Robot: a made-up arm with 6 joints.
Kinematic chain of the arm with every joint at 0, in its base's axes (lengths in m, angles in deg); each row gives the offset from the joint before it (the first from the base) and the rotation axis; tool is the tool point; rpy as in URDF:
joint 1: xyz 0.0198 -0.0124 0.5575 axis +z
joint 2: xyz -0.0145 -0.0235 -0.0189 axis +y
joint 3: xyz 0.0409 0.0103 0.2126 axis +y
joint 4: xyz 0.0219 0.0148 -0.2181 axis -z
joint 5: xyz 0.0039 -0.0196 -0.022 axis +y
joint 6: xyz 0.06 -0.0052 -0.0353 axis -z
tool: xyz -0.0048 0.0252 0.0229 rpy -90 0 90
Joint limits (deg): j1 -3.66..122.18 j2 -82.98..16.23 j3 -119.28..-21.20 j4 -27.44..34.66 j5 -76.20..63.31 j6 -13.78..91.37
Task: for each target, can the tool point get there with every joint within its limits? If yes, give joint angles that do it. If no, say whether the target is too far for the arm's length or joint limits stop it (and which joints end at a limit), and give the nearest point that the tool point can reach.
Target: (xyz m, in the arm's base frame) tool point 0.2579 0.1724 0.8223
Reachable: yes | joints 35.45 -6.62 -83.21 -16.15 43.69 40.79
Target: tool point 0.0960 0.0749 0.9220
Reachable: yes | joints 43.94 -42.39 -71.59 -21.00 39.79 75.88
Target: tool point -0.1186 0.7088 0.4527
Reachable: no: too far | nearest point -0.0528 0.3657 0.6024 | short by 0.380 m
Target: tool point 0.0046 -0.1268 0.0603
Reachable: no: joint limits stop it (at a limit: joint 1, joint 2, joint 3, joint 4, joint 5, joint 6) | nearest point 0.1651 -0.0548 0.4137 | short by 0.395 m
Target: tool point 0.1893 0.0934 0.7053
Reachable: yes | joints 32.85 -30.54 -30.60 -6.61 11.88 76.74
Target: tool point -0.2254 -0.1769 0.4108
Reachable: no: joint limits stop it (at a limit: joint 2, joint 3, joint 4, joint 5, joint 6) | nearest point -0.2626 -0.2019 0.7294 | short by 0.322 m
